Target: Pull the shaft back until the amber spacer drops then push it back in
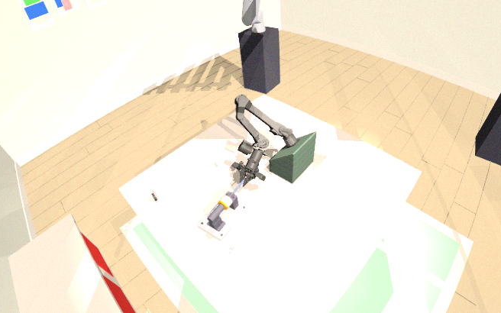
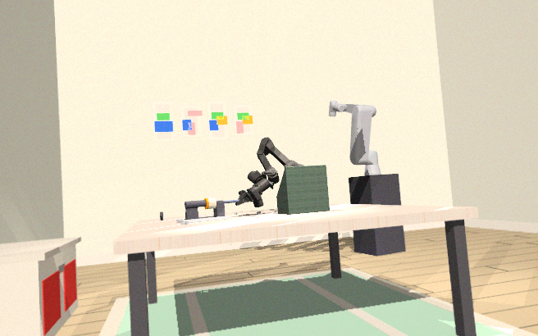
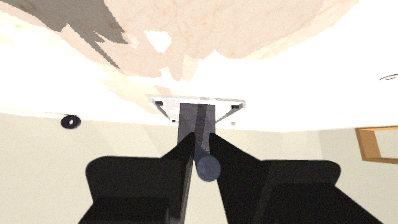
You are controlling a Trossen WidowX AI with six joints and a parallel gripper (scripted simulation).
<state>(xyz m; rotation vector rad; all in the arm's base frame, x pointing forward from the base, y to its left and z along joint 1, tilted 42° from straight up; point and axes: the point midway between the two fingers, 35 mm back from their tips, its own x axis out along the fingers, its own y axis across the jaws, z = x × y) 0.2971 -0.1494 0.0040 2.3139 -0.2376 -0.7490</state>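
Now: the blue-grey shaft 60 mm ahead of my gripper tip and 20 mm above it. Round my gripper tip: white spacer: 130 mm ahead, 20 mm above, 10 mm to the left; amber spacer: 160 mm ahead, 20 mm above, 10 mm to the left; small dark ring: 390 mm to the right, 310 mm ahead, 40 mm below.
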